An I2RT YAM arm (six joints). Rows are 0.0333 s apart.
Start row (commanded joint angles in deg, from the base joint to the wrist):
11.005 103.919 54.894 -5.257 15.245 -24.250
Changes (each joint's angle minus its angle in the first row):
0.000 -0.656 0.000 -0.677 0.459 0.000
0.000 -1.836 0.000 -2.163 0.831 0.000
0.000 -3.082 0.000 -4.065 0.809 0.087
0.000 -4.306 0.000 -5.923 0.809 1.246
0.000 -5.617 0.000 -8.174 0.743 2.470
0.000 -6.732 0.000 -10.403 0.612 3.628
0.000 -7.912 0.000 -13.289 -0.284 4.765
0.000 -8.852 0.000 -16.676 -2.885 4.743
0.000 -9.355 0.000 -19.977 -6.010 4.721
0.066 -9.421 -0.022 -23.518 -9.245 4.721
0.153 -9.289 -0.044 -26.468 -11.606 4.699
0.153 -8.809 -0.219 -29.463 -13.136 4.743
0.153 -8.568 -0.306 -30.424 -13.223 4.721
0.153 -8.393 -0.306 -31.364 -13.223 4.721
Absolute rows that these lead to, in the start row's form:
11.005 103.263 54.894 -5.934 15.704 -24.250
11.005 102.083 54.894 -7.420 16.076 -24.250
11.005 100.837 54.894 -9.322 16.054 -24.163
11.005 99.613 54.894 -11.180 16.054 -23.004
11.005 98.302 54.894 -13.431 15.988 -21.780
11.005 97.187 54.894 -15.660 15.857 -20.622
11.005 96.007 54.894 -18.546 14.961 -19.485
11.005 95.067 54.894 -21.933 12.360 -19.507
11.005 94.564 54.894 -25.234 9.235 -19.529
11.071 94.498 54.872 -28.775 6.000 -19.529
11.158 94.630 54.850 -31.725 3.639 -19.551
11.158 95.110 54.675 -34.720 2.109 -19.507
11.158 95.351 54.588 -35.681 2.022 -19.529
11.158 95.526 54.588 -36.621 2.022 -19.529

